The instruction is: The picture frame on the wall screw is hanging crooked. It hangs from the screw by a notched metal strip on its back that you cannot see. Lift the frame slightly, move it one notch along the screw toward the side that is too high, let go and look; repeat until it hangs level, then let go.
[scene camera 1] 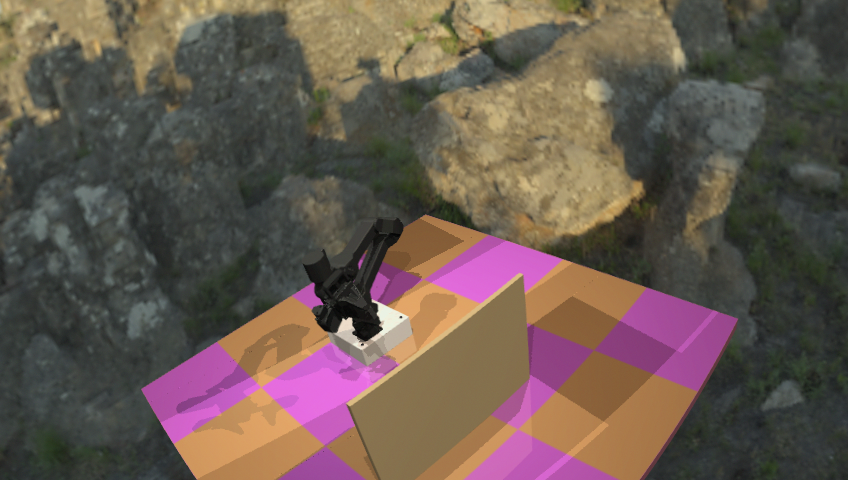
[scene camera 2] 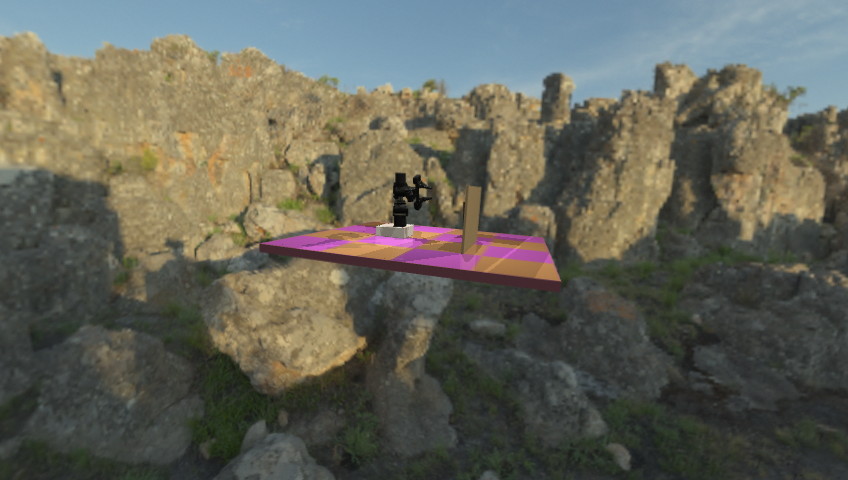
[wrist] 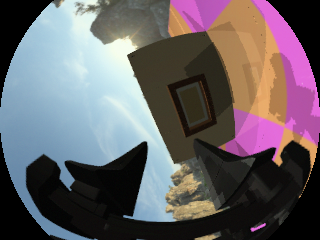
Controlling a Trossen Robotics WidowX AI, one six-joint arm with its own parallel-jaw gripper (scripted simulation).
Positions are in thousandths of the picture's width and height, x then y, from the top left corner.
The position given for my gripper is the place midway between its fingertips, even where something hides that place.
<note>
I see my gripper (scene camera 1: 442, 659), a picture frame (wrist: 605, 431) and a wall panel (wrist: 489, 273).
My gripper shows as well in the wrist view (wrist: 533, 602). Scene camera 1 misses the picture frame, which is hidden by the wall panel.
</note>
